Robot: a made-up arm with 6 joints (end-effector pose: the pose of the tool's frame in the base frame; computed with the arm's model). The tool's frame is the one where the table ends.
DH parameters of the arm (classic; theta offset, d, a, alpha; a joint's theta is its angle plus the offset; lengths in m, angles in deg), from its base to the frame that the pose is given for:
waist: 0 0.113 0 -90
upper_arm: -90 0 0.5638 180
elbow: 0 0 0 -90
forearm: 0 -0.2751 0 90
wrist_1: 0 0.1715 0 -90
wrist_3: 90 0 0 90
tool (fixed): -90 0 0 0
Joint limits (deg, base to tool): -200..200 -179.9..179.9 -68..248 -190..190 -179.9..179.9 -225..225
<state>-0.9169 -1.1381 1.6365 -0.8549 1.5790 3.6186</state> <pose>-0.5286 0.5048 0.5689 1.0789 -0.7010 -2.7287</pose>
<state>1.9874 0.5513 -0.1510 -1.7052 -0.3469 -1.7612</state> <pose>-0.1811 0.3524 0.2858 1.1570 2.3355 -1.0227</pose>
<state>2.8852 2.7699 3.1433 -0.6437 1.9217 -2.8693</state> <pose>-0.4474 0.2591 -0.4078 -0.8175 -0.7822 0.1354</pose>
Working (the frame after each row of the table, in the pose's form):
after waist: 0.0000 0.0000 0.1130 -0.2687 -2.0848 2.0848
after upper_arm: -0.1981 0.0519 -0.4123 -0.7867 1.5436 1.2936
after elbow: -0.1981 0.0519 -0.4123 2.4621 -0.3174 1.6797
after forearm: -0.4458 0.1169 -0.3119 -1.8887 -1.1922 -0.6234
after wrist_1: -0.4474 0.2591 -0.4078 2.3714 -0.2960 -1.0069
after wrist_3: -0.4474 0.2591 -0.4078 -1.2675 0.0280 1.5165

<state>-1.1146 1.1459 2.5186 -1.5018 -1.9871 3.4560</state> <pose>0.3134 -0.6655 0.5815 2.8062 0.7114 -0.5682</pose>
Working (the frame after each row of the table, in the pose's form):
after waist: 0.0000 0.0000 0.1130 -1.3911 0.8669 -0.8669
after upper_arm: 0.2263 -0.4611 0.3454 1.1465 -1.1111 -0.5397
after elbow: 0.2263 -0.4611 0.3454 -1.5705 -2.5201 -0.1561
after forearm: 0.2501 -0.5097 0.6151 -0.4493 2.2186 -1.8233
after wrist_1: 0.3134 -0.6655 0.5815 0.3911 -1.0841 0.2296
after wrist_3: 0.3134 -0.6655 0.5815 2.3421 -1.3948 -0.1898

